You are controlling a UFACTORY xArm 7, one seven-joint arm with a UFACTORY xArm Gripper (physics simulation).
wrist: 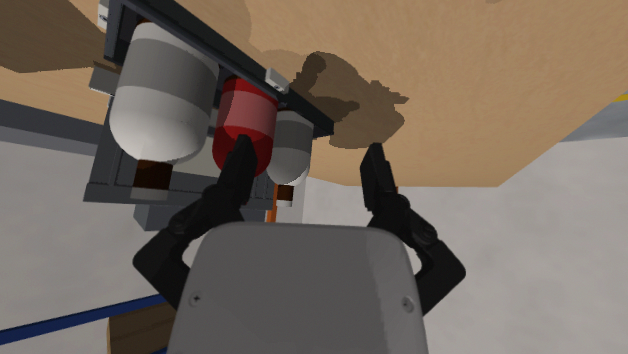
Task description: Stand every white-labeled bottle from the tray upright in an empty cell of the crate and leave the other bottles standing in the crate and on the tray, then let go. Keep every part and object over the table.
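Three bottles stand in a row at the dark tray, caps toward the bottom of the wrist view. The nearest, a large bottle at the left, has a white and grey covering, a brown neck and a pale cap. A red bottle stands in the middle. A smaller-looking white and grey bottle stands at the right end. My gripper is open and empty. Its left finger overlaps the red bottle in view; its right finger is right of the row. The crate does not show.
The wooden table stretches across the top and right, its edge running above the pale wall. A gripper-like shadow falls on it beside the tray. A dark grey structure is behind the bottles. A blue bar crosses the lower left.
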